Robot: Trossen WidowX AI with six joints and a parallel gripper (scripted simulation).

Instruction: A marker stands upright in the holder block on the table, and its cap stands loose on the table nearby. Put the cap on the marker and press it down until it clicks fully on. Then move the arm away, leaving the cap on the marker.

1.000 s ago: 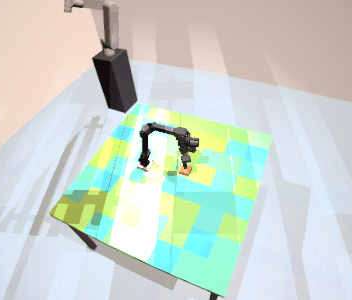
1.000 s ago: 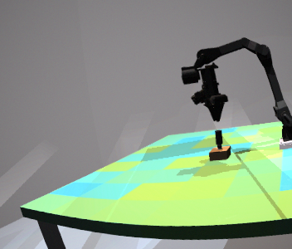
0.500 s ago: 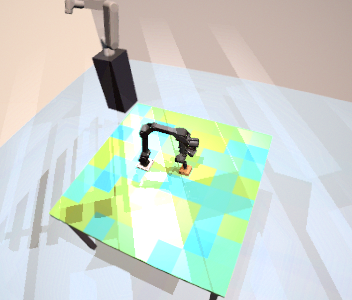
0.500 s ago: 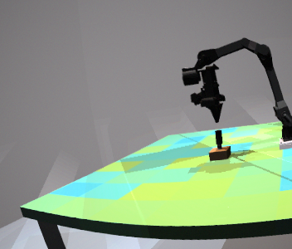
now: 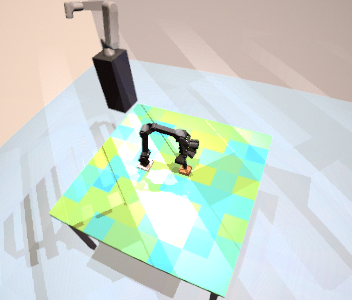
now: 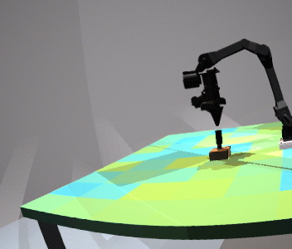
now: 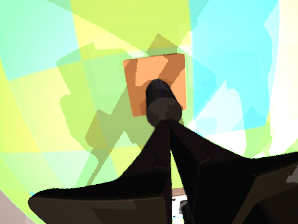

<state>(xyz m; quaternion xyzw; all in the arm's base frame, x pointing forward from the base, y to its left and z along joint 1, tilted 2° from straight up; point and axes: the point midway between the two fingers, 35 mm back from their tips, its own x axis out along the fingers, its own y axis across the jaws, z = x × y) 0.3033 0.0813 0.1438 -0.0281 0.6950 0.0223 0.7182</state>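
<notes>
My gripper tip is 4 cm above the marker cap. The rest, counted from my gripper tip: orange holder block 11 cm below.
</notes>
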